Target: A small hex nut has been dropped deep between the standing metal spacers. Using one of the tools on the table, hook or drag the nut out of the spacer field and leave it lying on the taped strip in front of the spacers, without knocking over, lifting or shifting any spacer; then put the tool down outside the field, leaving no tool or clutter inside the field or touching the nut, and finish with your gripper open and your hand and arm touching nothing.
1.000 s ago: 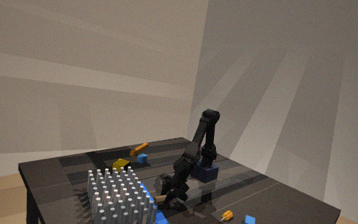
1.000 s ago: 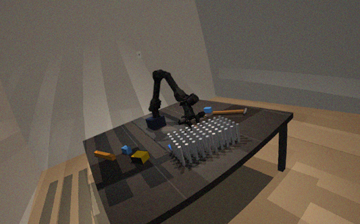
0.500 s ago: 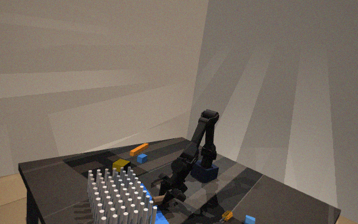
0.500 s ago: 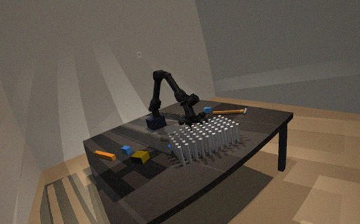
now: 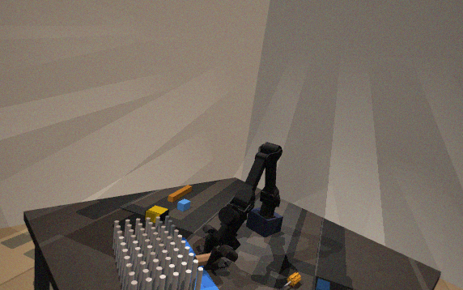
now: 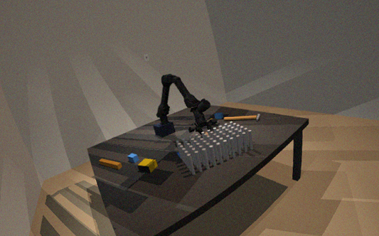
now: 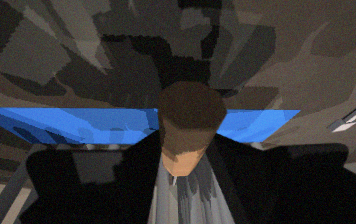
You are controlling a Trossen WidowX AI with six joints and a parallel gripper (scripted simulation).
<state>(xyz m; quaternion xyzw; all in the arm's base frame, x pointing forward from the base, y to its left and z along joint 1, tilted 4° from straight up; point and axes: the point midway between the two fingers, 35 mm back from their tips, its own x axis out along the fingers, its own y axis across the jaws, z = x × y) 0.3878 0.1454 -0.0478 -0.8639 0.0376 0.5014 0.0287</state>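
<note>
Right now my gripper tip is 40 mm to the left of the blue taped strip, 30 mm short of it and 30 mm above it. The rest, counted from my gripper tip: orange-handled tool: 250 mm behind, 200 mm to the left, 10 mm below; yellow block: 410 mm to the right, 30 mm ahead, 10 mm below; forked tool: 220 mm to the left, 20 mm below, 20 mm behind.
</note>
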